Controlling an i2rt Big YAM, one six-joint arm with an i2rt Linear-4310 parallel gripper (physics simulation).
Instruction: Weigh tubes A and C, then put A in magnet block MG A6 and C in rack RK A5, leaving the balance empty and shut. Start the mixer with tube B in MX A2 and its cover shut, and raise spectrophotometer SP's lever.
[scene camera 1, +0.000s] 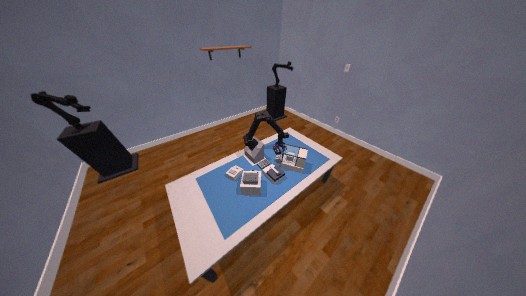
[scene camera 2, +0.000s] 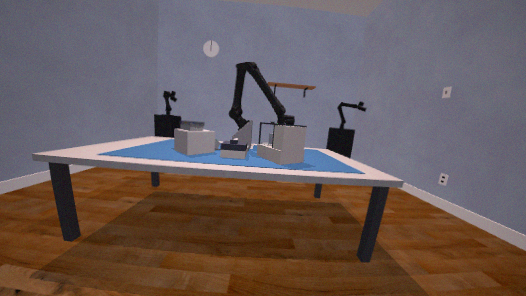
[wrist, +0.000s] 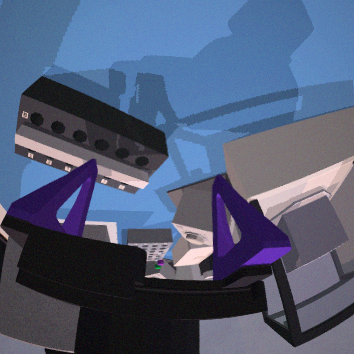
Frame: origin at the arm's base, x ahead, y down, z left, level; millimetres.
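Seen in the pictures: gripper, fingertip midpoint: (scene camera 1: 280, 149) (wrist: 155, 171); arm's base, link origin: (scene camera 1: 253, 144) (scene camera 2: 244, 126) (wrist: 50, 314).
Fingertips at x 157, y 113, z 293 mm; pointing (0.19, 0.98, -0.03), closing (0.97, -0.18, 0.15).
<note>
Offsets run from my fingertips to a thing's top centre. "*": to the spot under its first point. Level surfaces: height alone.
My gripper (wrist: 155, 171) (scene camera 1: 279, 149) is open and empty, its purple fingers wide apart; in scene camera 2 the balance hides it. In the wrist view the dark magnet block {dx -58, dy +9, dz -7 mm} (wrist: 100, 112) lies at upper left, with the left fingertip overlapping its labelled near edge. The holes in its visible row look empty. The balance {dx +197, dy -166, dz -33 mm} (wrist: 285, 152) (scene camera 1: 303, 152) (scene camera 2: 290, 145), with its black-framed chamber, is right of the gripper. A small rack with coloured dots {* dx +77, dy +14, dz -297 mm} (scene camera 1: 264, 164) stands near the arm's base. Tubes A, B and C, the mixer's cover state and SP's lever are too small to tell.
A grey unit with a dial {dx +81, dy -18, dz -114 mm} (wrist: 191, 235) stands beside the balance. A white box with a grey top {dx +188, dy -133, dz -522 mm} (scene camera 1: 251, 187) (scene camera 2: 195, 142), a dark-topped device {dx +223, dy -45, dz -283 mm} (scene camera 1: 274, 173) (scene camera 2: 234, 150) and a small white box {dx -18, dy -13, dz -615 mm} (scene camera 1: 233, 172) stand on the blue mat {dy +57 mm} (scene camera 1: 225, 220).
</note>
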